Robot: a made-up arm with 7 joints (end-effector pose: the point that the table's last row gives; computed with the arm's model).
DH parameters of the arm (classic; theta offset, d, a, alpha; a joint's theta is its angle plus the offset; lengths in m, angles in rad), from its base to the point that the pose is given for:
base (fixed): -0.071 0 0 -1.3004
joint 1: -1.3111 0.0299 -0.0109 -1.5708
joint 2: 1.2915 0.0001 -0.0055 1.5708
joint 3: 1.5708 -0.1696 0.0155 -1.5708
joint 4: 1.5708 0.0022 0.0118 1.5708
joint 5: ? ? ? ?
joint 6: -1.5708 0 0.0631 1.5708
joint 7: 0 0 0 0
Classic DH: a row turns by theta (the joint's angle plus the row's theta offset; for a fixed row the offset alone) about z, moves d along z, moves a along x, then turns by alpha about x.
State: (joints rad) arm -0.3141 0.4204 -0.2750 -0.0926 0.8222 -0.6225 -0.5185
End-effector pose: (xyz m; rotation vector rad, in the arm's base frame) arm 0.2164 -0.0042 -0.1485 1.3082 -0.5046 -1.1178
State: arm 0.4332 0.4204 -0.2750 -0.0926 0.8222 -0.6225 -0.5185
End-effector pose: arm 0.0619 0.0357 -0.2526 0.8867 0.1835 -1.3363
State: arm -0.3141 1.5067 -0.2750 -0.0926 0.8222 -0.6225 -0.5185
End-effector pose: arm 0.2255 0.1440 -0.0801 2.2832 0.1369 -1.3319
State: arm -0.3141 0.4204 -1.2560 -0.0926 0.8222 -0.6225 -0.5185
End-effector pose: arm 0.0471 -0.1140 -0.2111 0.8806 -0.7855 -2.0966
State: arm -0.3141 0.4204 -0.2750 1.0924 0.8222 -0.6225 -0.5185
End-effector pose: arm 0.1404 0.1125 -0.3372 0.9216 0.7609 -1.3239
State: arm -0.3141 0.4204 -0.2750 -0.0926 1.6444 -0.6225 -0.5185
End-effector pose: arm 0.2179 -0.0024 -0.1779 2.1621 -0.2757 -1.1441
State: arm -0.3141 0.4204 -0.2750 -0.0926 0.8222 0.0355 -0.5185
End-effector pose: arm 0.2411 0.0257 -0.1612 1.2619 0.0989 -0.7362
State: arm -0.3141 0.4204 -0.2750 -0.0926 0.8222 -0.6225 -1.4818
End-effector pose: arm 0.2164 -0.0042 -0.1485 1.5892 0.1812 -1.8873
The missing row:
joint 5: 0 0.1582 0 -1.5708
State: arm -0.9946 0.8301 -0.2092 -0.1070 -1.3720 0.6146 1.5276
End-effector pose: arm 0.2901 0.0307 0.0161 -0.1116 0.2476 0.7765
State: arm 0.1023 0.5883 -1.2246 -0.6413 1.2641 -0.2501 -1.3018
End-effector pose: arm 0.0059 -0.0944 -0.1512 1.5016 -0.2353 -2.3480
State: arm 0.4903 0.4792 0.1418 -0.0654 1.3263 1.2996 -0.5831
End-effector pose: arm 0.0302 0.2175 -0.1993 1.3293 1.8828 0.6070
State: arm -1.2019 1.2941 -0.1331 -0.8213 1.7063 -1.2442 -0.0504
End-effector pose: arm 0.1651 0.0086 0.0651 -2.1625 0.9521 0.2159
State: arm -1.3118 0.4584 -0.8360 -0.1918 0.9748 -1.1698 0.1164
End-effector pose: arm 0.1713 -0.1239 -0.0249 1.1477 -2.3572 -1.3987
